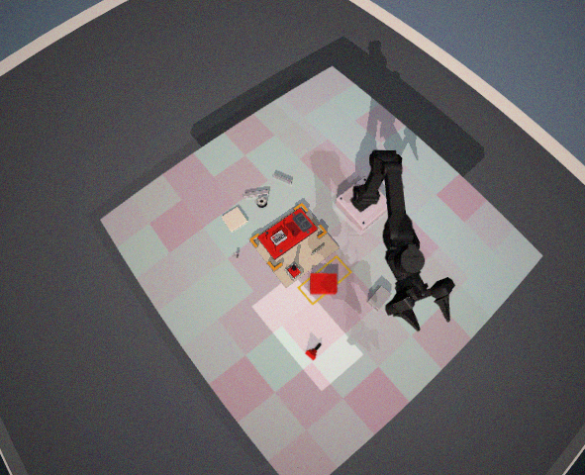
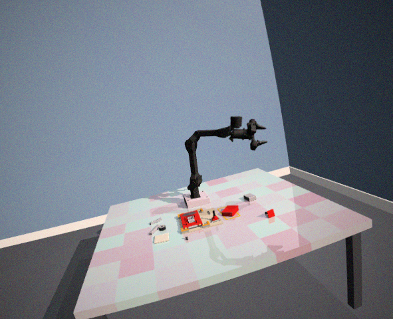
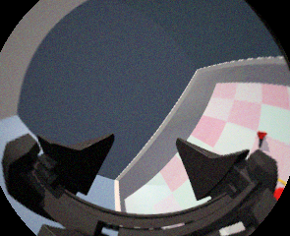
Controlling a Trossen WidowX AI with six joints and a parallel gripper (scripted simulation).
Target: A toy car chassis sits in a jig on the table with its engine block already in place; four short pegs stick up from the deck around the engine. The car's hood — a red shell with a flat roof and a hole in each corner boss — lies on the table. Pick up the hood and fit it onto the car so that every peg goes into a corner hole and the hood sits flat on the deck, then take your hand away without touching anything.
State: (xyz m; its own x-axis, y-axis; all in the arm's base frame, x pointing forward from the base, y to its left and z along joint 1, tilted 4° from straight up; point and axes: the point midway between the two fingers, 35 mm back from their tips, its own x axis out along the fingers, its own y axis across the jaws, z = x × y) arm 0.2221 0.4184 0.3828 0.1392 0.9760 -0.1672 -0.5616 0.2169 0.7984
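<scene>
Now: gripper tip 70 mm short of the red hood, 320 mm to the left of it and 370 mm above it. From my gripper tip the other things lie so: white engine block (100 mm ahead, 550 mm to the right, 360 mm below); then cream plate (190 mm ahead, 730 mm to the right, 380 mm below).
</scene>
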